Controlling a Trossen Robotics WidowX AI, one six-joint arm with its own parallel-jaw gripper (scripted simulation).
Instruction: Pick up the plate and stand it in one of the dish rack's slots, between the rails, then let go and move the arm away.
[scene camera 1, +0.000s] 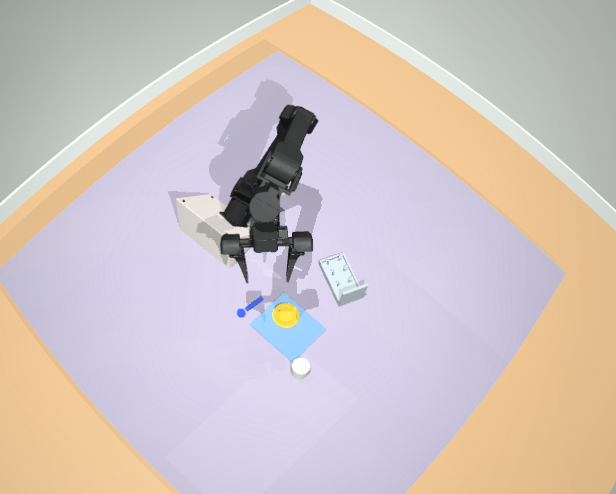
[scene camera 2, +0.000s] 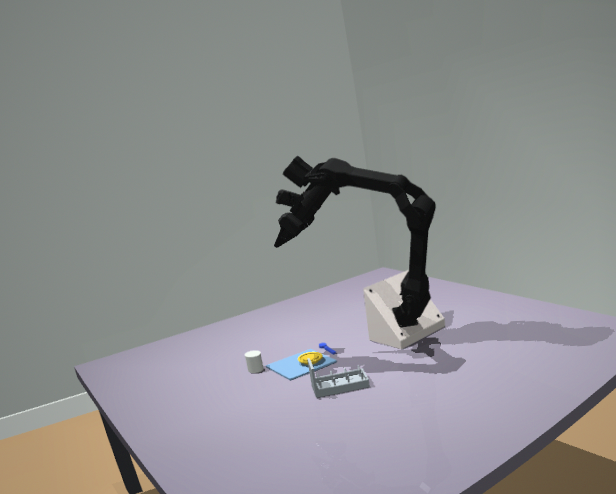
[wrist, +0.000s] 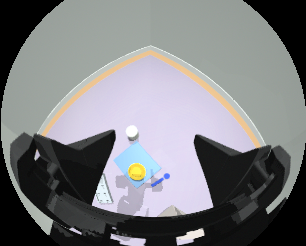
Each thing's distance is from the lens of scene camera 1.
my gripper (scene camera 1: 267, 282): 1.30 m
grey dish rack (scene camera 1: 337, 271): 1.69 m
